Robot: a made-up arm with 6 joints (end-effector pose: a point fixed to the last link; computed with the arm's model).
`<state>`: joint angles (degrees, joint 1 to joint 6).
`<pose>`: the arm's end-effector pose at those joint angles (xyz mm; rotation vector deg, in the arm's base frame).
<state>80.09 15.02 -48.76 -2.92 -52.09 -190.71</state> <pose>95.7 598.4 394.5 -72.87 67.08 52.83</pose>
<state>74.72 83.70 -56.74 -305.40 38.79 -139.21</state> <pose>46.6 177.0 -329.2 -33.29 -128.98 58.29</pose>
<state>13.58 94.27 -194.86 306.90 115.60 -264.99</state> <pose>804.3 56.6 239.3 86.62 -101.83 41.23</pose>
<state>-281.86 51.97 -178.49 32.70 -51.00 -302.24</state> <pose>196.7 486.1 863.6 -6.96 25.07 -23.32</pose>
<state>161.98 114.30 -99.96 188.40 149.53 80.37</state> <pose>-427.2 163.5 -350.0 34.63 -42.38 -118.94</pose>
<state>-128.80 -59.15 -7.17 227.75 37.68 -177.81</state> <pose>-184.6 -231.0 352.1 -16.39 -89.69 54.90</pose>
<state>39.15 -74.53 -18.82 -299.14 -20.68 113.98</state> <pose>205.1 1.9 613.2 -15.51 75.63 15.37</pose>
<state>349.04 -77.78 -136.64 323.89 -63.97 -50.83</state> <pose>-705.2 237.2 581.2 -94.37 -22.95 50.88</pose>
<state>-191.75 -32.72 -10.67 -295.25 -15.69 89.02</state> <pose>-292.2 188.5 330.5 -140.36 -10.64 56.31</pose>
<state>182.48 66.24 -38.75 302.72 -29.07 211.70</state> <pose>-288.5 -145.5 -163.7 151.39 29.64 8.74</pose>
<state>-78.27 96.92 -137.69 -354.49 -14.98 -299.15</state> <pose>161.5 -842.7 -90.9 45.86 -146.32 80.34</pose>
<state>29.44 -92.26 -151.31 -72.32 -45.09 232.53</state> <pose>-787.2 -258.1 374.6 -4.84 -83.24 -16.46</pose>
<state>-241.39 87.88 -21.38 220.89 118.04 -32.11</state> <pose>74.9 93.4 -173.3 -111.87 27.27 3.40</pose>
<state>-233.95 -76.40 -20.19 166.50 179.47 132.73</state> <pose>27.9 -80.7 636.5 18.30 102.25 -64.80</pose>
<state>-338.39 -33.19 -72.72 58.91 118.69 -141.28</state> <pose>206.8 237.7 722.5 8.43 -133.54 -52.10</pose>
